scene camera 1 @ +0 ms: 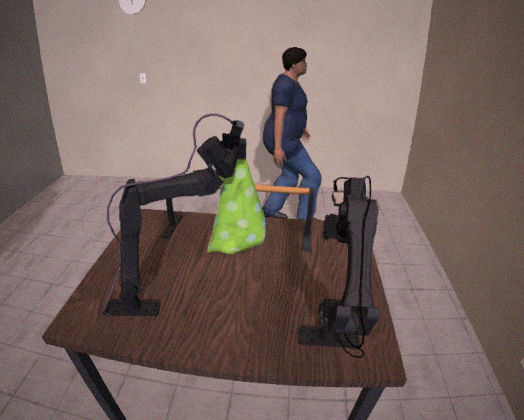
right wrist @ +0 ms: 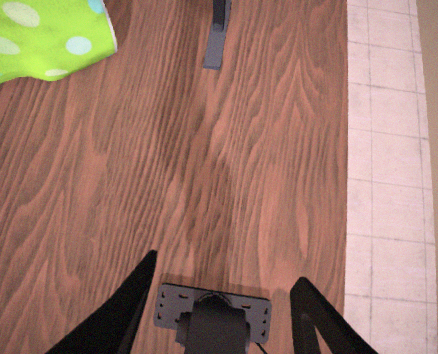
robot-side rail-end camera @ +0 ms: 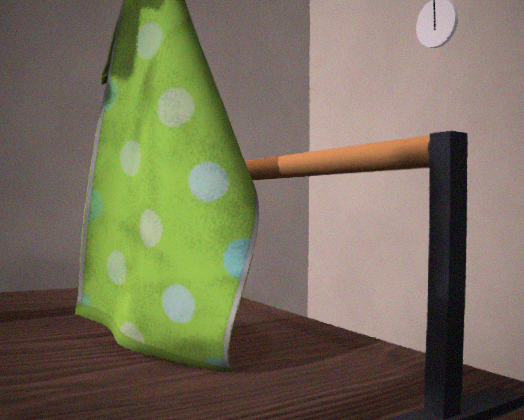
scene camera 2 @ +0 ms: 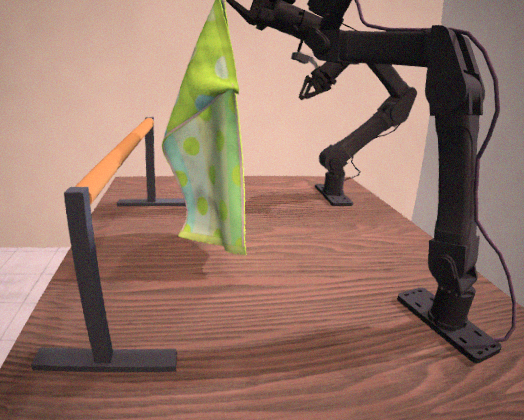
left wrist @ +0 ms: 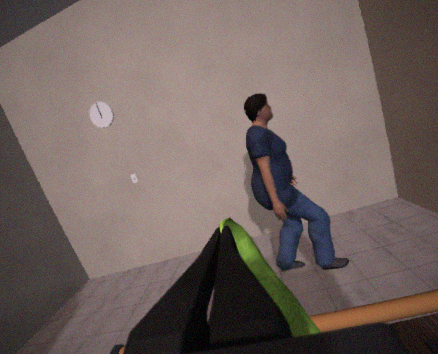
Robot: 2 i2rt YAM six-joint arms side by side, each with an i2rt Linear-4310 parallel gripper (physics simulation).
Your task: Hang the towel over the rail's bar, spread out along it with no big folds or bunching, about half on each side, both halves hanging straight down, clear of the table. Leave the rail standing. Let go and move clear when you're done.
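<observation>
The green dotted towel (scene camera 1: 240,215) (scene camera 2: 205,165) (robot-side rail-end camera: 170,200) (left wrist: 260,265) (right wrist: 55,40) hangs from its gathered top, on the robots' side of the rail's orange bar (scene camera 1: 285,189) (scene camera 2: 117,156) (robot-side rail-end camera: 350,157) (left wrist: 380,312). It is narrow above and wider below, with a flap folded over in scene camera 2. Its lower edge is above the table. My left gripper (left wrist: 225,233) is shut on the towel's top, higher than the bar; its fingertips are hidden in scene camera 1. My right gripper (right wrist: 228,271) (scene camera 2: 306,93) is open and empty, away from the towel. The rail stands upright.
The wooden table (scene camera 1: 225,320) (scene camera 2: 300,300) carries both arm bases (scene camera 1: 131,307) (scene camera 1: 325,336). The rail's near post (scene camera 2: 87,275) stands at the left in scene camera 2. A person (scene camera 1: 290,120) (left wrist: 270,165) is beyond the table, in front of the back wall.
</observation>
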